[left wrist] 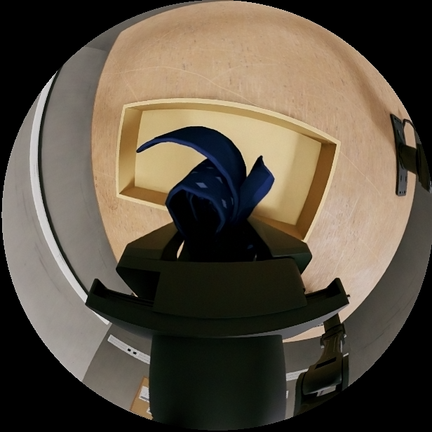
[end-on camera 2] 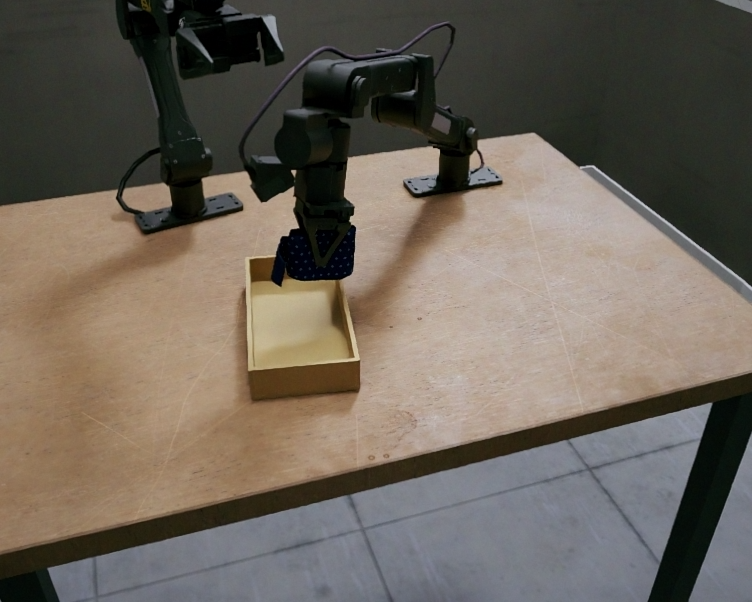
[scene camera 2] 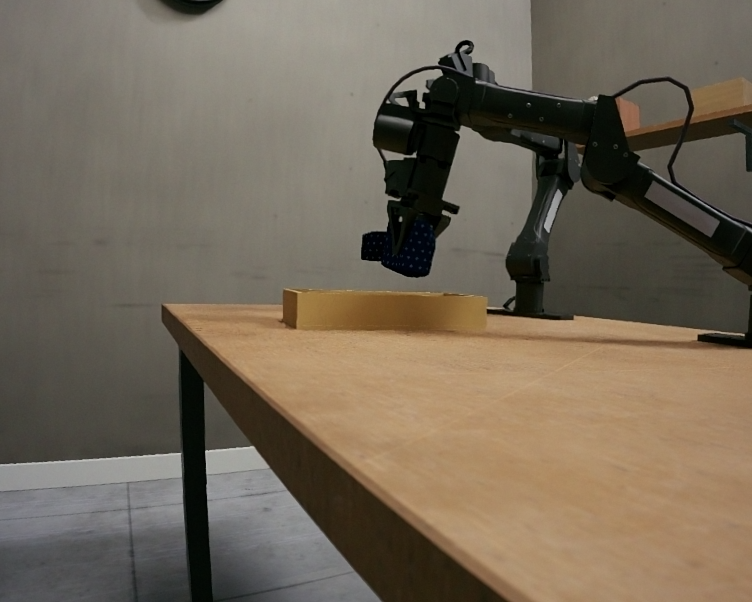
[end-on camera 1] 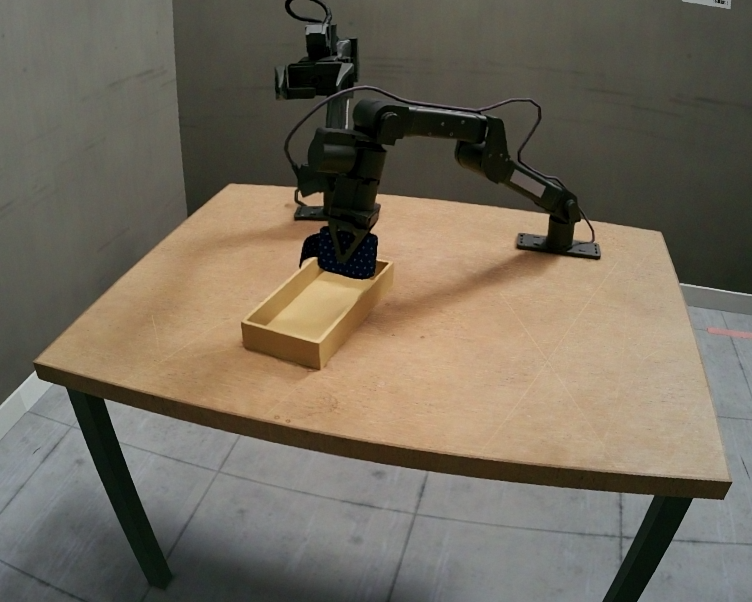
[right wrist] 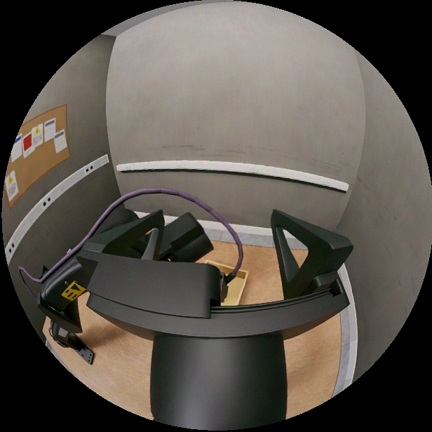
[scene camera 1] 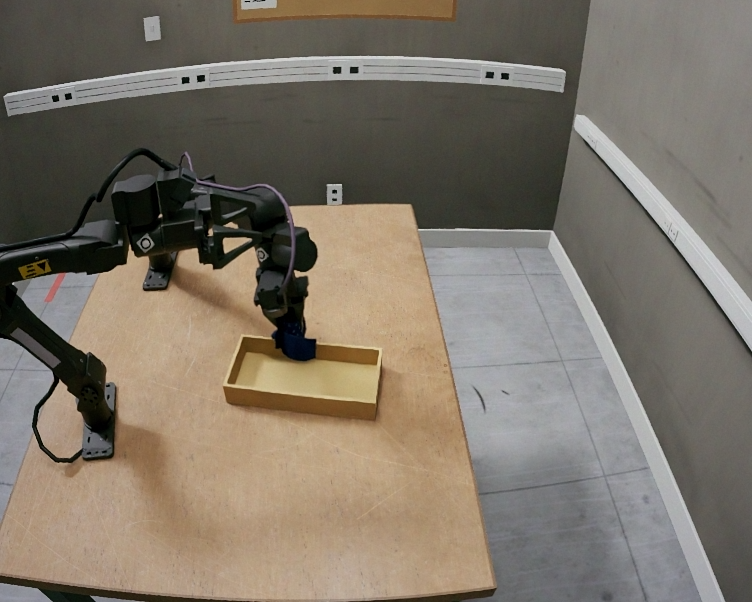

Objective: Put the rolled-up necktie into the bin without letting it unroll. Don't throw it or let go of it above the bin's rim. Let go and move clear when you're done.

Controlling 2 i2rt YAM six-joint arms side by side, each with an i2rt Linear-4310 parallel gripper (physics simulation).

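The dark blue dotted necktie (scene camera 1: pixel 299 349) (scene camera 2: pixel 421 251) (end-on camera 1: pixel 365 256) (end-on camera 2: pixel 299 263) (left wrist: pixel 200 192) is a roll; one curved flap and a short end stick out from it. My left gripper (scene camera 2: pixel 413 241) (end-on camera 1: pixel 343 256) (end-on camera 2: pixel 321 258) is shut on the roll, pointing down. In scene camera 2 the roll hangs a little above the rim of the bin (scene camera 1: pixel 301 403) (scene camera 2: pixel 388 311) (end-on camera 1: pixel 282 342) (end-on camera 2: pixel 304 381) (left wrist: pixel 126 160), a low tan rectangular box. In end-on camera 2 it is over the bin's back end. The left fingertips are partly hidden in the left wrist view. My right gripper (end-on camera 2: pixel 241 59) (right wrist: pixel 217 215) is open and empty, high up.
The bin stands on the wooden table (scene camera 1: pixel 282 502) (end-on camera 1: pixel 533 376) (end-on camera 2: pixel 470 351). The right arm's base (end-on camera 1: pixel 310 213) (end-on camera 2: pixel 188 213) and the left arm's base (end-on camera 1: pixel 558 246) (end-on camera 2: pixel 452 182) are at the table's back in both end-on views. The left arm's purple cable (right wrist: pixel 165 190) loops in front of the right gripper in the right wrist view.
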